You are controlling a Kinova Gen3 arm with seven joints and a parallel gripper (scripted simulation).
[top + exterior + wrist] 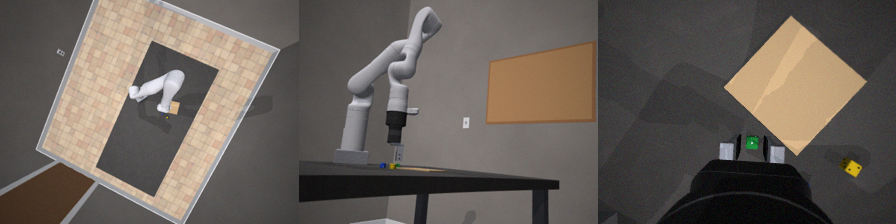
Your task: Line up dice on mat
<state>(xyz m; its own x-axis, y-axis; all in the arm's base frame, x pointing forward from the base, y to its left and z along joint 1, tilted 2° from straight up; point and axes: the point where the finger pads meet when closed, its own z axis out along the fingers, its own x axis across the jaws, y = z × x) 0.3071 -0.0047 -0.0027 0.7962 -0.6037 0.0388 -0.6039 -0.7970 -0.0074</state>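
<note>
Right now my hand is 40 mm above the green die. The rest, counted from my hand: blue die: 20 mm ahead, 90 mm to the right, 40 mm below; mat: 90 mm ahead, 30 mm to the left, 40 mm below; yellow die: 90 mm ahead, 100 mm to the right, 40 mm below.
</note>
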